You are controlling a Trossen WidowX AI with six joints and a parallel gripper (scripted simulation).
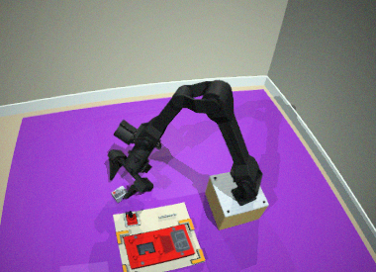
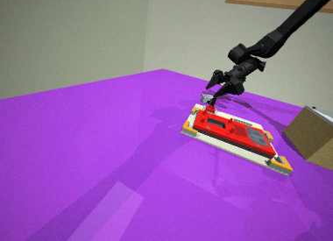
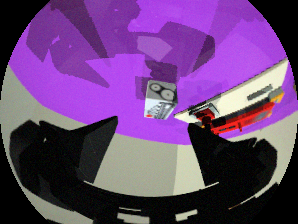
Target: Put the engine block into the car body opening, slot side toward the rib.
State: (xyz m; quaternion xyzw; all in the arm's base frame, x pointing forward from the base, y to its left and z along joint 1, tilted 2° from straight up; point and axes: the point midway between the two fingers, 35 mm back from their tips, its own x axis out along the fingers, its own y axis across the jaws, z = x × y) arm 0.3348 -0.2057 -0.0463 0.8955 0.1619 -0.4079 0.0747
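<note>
My gripper tip is 10 mm to the right of the dark grey engine block and 30 mm above it. The rest, counted from my gripper tip: red-and-black post 10 mm behind, 110 mm to the left, 10 mm below.
</note>
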